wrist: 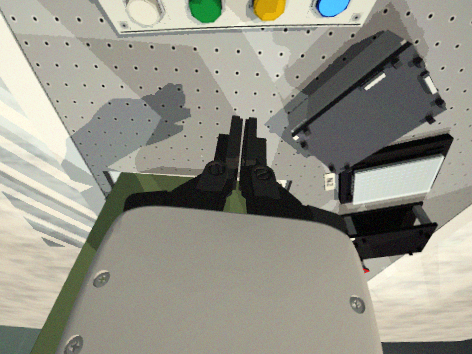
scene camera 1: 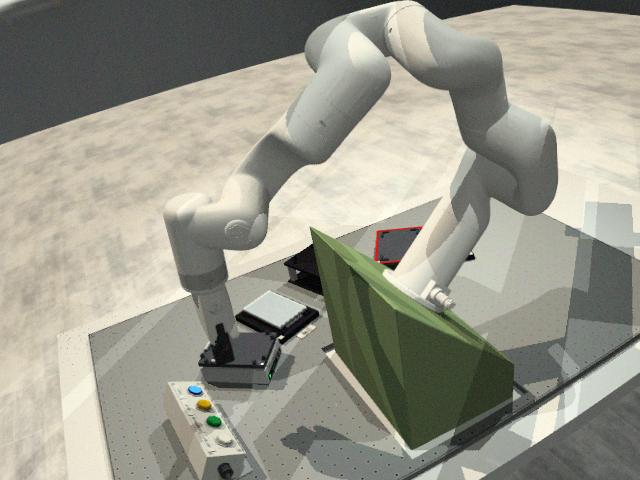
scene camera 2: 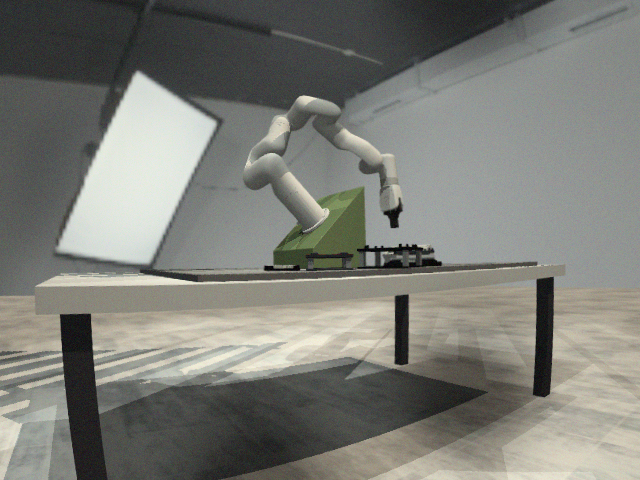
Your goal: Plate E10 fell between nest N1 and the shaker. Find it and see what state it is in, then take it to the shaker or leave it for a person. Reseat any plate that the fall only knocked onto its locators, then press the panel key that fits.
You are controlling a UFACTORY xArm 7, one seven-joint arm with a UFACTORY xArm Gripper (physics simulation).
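Frame: origin at the arm's base, x ahead, y left, z up, level; metres.
Seen in the pictures: gripper, fingertip midpoint: (wrist: pixel 242 133) (scene camera 1: pixel 224 360) (scene camera 2: pixel 394 227); arm's base, link origin: (scene camera 1: pixel 411 292) (scene camera 2: pixel 316 221).
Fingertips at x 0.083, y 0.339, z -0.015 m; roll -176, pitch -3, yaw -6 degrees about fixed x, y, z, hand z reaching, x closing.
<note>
Pixels of each thing's top centre, then the offset from my fingertips to it. "*": a spot on its surface instead.
- shaker, surface spot: (wrist: pixel 372 107) * dx +0.143, dy -0.038, dz -0.099 m
- N2 label, surface spot: (wrist: pixel 329 181) * dx +0.157, dy -0.217, dz -0.152 m
- panel, top centre: (scene camera 1: pixel 194 412) (scene camera 2: pixel 407 245) dx -0.003, dy +0.083, dz -0.071 m
- red-edged dark pad, surface spot: (scene camera 1: pixel 395 245) * dx +0.254, dy -0.542, dz -0.114 m
My gripper (scene camera 1: pixel 224 360) (scene camera 2: pixel 394 226) (wrist: pixel 242 133) is shut and empty, pointing down. In scene camera 1 it overlaps the shaker (scene camera 1: pixel 235 376) (wrist: pixel 372 107), a grey box with a bare dark top and small corner locators; scene camera 2 shows the fingertips above the table-top equipment. A pale, clear-looking plate (scene camera 1: pixel 273 308) (wrist: pixel 397 181) lies on the black nest (scene camera 1: pixel 248 321) (wrist: pixel 346 189) by the N2 label (wrist: pixel 329 181). Whether it is fully seated is unclear. No plate can be identified as E10. The panel (scene camera 1: pixel 181 431) (wrist: pixel 237 19) has blue, yellow, green and white keys.
A raised black stand (scene camera 1: pixel 305 264) (scene camera 2: pixel 390 249) (wrist: pixel 395 241) is beyond the pale plate. A red-edged dark pad (scene camera 1: pixel 395 245) is farther back, partly behind the arm. The green wedge base (scene camera 1: pixel 444 372) (scene camera 2: pixel 341 222) (wrist: pixel 145 186) rises beside the nests. A low stand (scene camera 2: pixel 329 255) shows in scene camera 2.
</note>
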